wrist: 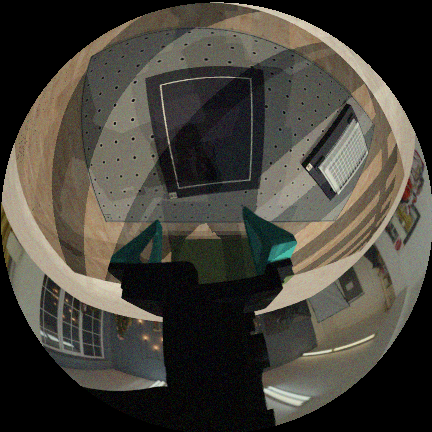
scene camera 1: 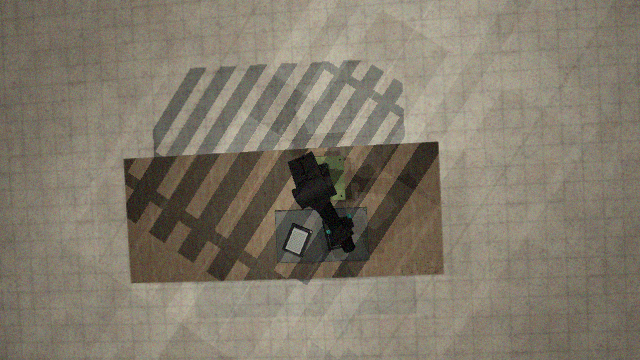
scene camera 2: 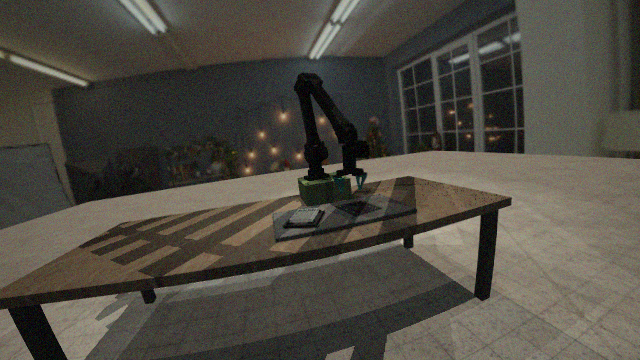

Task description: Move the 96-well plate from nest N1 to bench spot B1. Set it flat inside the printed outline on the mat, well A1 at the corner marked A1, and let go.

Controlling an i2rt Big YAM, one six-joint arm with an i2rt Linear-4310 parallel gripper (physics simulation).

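Frame: origin at the arm's base, x ahead, y left, z up, level; millimetres.
Where they show: gripper, fingertip midpoint: (wrist: pixel 199 216) (scene camera 2: pixel 350 191); arm's base at its link origin: (scene camera 2: pixel 316 177).
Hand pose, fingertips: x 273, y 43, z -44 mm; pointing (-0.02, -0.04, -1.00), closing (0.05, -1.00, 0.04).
Observation:
Things, the pixels of their top centre, and the offset from my fingertips. "spot": a spot on its surface instead. Level surfaces: height alone.
- white 96-well plate at its top centre: (wrist: pixel 350 159) (scene camera 2: pixel 304 213) (scene camera 1: pixel 296 241) dy -249, dx +65, dz -25 mm
- dark nest N1 at its top centre: (wrist: pixel 347 156) (scene camera 2: pixel 304 215) (scene camera 1: pixel 296 240) dy -249, dx +65, dz -33 mm
- black mat at its surface level: dz -49 mm
- thin white printed outline at a spot on its surface: (wrist: pixel 251 130) spot: dy -70, dx +79, dz -49 mm
- small light corner tag at a spot on its surface: (wrist: pixel 173 195) spot: dy +34, dx +0, dz -49 mm
- wooden table at its surface level: dz -64 mm
The white 96-well plate (scene camera 1: pixel 297 240) (scene camera 2: pixel 305 216) (wrist: pixel 346 159) sits in the dark nest N1 (wrist: pixel 327 136), left of the arm in scene camera 1 and at the right in the wrist view. The black mat (scene camera 2: pixel 357 207) (wrist: pixel 258 100) of spot B1 bears a thin white printed outline (wrist: pixel 251 130) with no plate inside it. A small light corner tag (wrist: pixel 173 195) is at the mat's lower left in the wrist view; its lettering is too blurred to read. My gripper (scene camera 1: pixel 339 224) (scene camera 2: pixel 350 190) (wrist: pixel 199 216) is open and empty, above the board beside the mat, well apart from the plate.
A grey perforated board (scene camera 1: pixel 281 216) (wrist: pixel 120 135) bears the nest and the mat on the wooden table (scene camera 1: pixel 410 225) (scene camera 2: pixel 450 192). The green base block (scene camera 1: pixel 341 191) (scene camera 2: pixel 315 191) (wrist: pixel 210 255) stands behind the board, under the arm. Striped shadows cross the table.

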